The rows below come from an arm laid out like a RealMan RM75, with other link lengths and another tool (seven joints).
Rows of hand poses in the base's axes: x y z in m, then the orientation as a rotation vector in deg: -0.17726, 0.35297, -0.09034, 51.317, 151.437, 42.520; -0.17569, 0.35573, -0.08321, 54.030, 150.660, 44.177; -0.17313, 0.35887, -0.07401, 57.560, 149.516, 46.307; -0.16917, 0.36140, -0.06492, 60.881, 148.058, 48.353; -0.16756, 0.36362, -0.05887, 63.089, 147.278, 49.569; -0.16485, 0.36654, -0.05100, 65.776, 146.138, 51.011; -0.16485, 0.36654, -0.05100, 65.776, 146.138, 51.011; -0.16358, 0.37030, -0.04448, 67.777, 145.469, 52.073
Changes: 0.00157, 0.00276, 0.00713, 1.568, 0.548, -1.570; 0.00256, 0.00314, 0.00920, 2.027, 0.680, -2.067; 0.00396, 0.00253, 0.00909, 1.921, 0.411, -2.077; 0.00161, 0.00222, 0.00605, 1.209, 0.470, -1.290; 0.00271, 0.00292, 0.00787, 1.438, 0.467, -1.647; 0.00000, 0.00000, 0.00000, 0.000, 0.000, 0.000; 0.00127, 0.00376, 0.00652, 1.092, 0.518, -1.119
